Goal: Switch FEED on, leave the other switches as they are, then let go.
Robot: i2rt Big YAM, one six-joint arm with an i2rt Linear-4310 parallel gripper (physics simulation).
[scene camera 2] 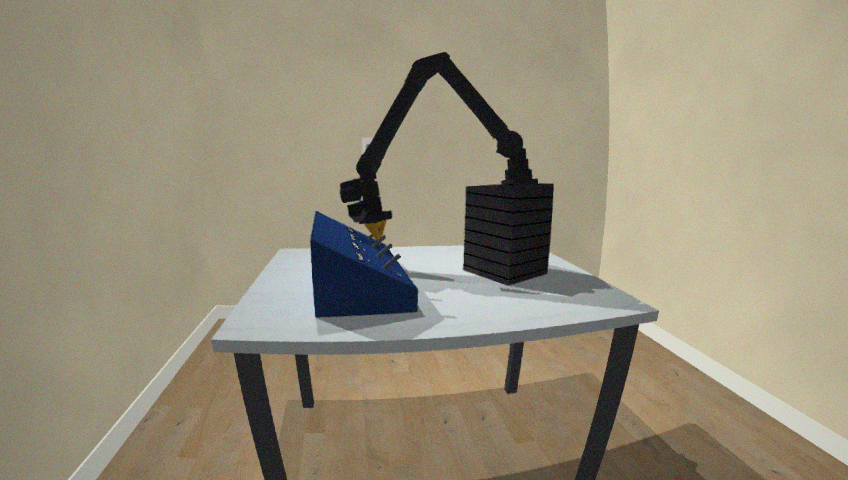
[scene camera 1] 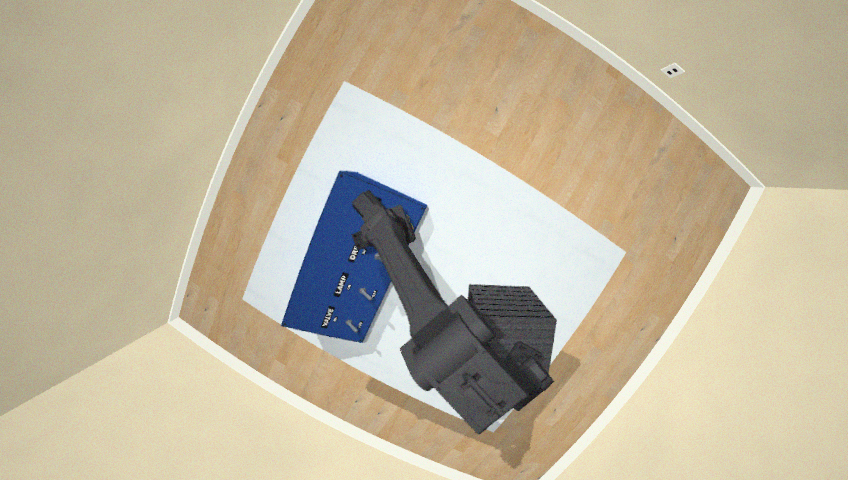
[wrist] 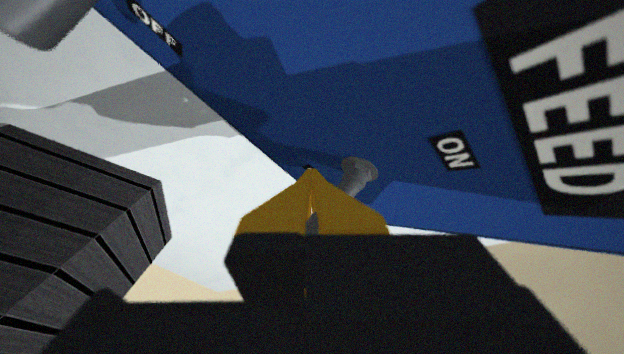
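Where they show: gripper, fingertip midpoint: (scene camera 1: 405, 226) (wrist: 311, 176); arm's base, link origin: (scene camera 2: 519, 184) (scene camera 1: 518, 365).
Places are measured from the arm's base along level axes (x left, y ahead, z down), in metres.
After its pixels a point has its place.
Note:
The blue sloped switch panel (scene camera 1: 321, 237) @(x -0.007, y 0.616, z 0.117 m) (scene camera 2: 357, 285) @(x 0.297, y 0.510, z 0.217 m) (wrist: 415, 100) @(x -0.108, y 0.504, z 0.180 m) stands on the table. The wrist view shows the FEED label (wrist: 575, 115) @(x -0.127, y 0.531, z 0.166 m), its ON mark (wrist: 454, 150) @(x -0.133, y 0.509, z 0.178 m) and the grey FEED lever (wrist: 358, 172) @(x -0.134, y 0.469, z 0.192 m). The lever runs down-left, away from ON, partly hidden behind the yellow fingers. My gripper (scene camera 2: 378, 237) @(x -0.133, y 0.433, z 0.211 m) (wrist: 311, 176) @(x -0.133, y 0.433, z 0.211 m) is shut, nothing held between its fingers, its tips low by the lever; whether they touch it I cannot tell. In scene camera 1 the arm hides FEED. The LAMP lever (scene camera 1: 365, 293) @(x 0.097, y 0.437, z 0.181 m) and VALVE lever (scene camera 1: 352, 325) @(x 0.214, y 0.424, z 0.180 m) show there.
Another lever (wrist: 45, 25) @(x -0.025, y 0.431, z 0.169 m) shows at the wrist view's top left, with an OFF mark (wrist: 155, 25) @(x -0.021, y 0.424, z 0.217 m). The dark ribbed pedestal (scene camera 1: 514, 321) @(x -0.096, y 0.078, z 0.015 m) (scene camera 2: 505, 237) @(x 0.101, y 0.080, z 0.152 m) (wrist: 75, 215) @(x -0.027, y 0.145, z 0.209 m) carries the arm on the white table (scene camera 1: 505, 226) @(x -0.280, y 0.160, z 0.295 m) (scene camera 2: 476, 315) @(x 0.327, y 0.231, z 0.294 m). The DRIVE label (scene camera 1: 353, 253) @(x 0.002, y 0.522, z 0.165 m) is beside the arm.

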